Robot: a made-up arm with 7 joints.
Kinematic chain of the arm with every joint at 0, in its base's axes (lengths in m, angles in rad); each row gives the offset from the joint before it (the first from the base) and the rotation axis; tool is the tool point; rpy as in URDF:
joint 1: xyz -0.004 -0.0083 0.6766 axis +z
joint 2: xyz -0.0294 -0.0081 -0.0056 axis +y
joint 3: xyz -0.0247 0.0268 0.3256 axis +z
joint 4: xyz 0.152 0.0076 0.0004 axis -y
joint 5: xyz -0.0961 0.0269 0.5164 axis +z
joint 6: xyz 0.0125 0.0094 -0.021 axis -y
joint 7: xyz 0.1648 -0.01 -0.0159 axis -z
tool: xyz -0.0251 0.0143 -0.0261 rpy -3.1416 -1.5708 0
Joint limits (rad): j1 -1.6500..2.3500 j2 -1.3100..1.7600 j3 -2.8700..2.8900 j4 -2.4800..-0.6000 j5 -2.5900..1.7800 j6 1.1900..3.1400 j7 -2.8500..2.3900
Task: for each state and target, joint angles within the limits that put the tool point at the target. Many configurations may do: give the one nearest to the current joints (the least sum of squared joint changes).
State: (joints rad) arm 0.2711 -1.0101 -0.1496 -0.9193 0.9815 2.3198 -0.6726
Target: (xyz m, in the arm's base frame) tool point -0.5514 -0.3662 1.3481
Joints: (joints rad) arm 0.1828 -1.3100 -0.3742 -1.0607 1.1049 2.7888 -0.6959
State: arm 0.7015 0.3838 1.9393 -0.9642 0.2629 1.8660 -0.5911
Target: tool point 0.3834 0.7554 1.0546
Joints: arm 0.0454 0.7040 1.3530 -1.2451 0.2216 1.6887 -0.6129
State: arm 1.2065 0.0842 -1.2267 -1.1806 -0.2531 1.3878 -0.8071
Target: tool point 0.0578 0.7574 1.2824
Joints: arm 1.9570 0.6303 -1.0109 -0.6045 -0.3659 1.9046 -1.3905
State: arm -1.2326 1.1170 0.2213 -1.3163 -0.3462 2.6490 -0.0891
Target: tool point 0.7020 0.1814 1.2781
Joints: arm -0.5518 0.3387 0.8663 -1.1118 -0.4181 2.7280 -0.0601
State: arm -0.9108 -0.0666 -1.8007 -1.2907 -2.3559 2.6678 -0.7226
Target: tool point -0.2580 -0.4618 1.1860
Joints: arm -0.9098 -0.5568 -0.9680 -1.6107 -2.3850 3.1400 -0.7215
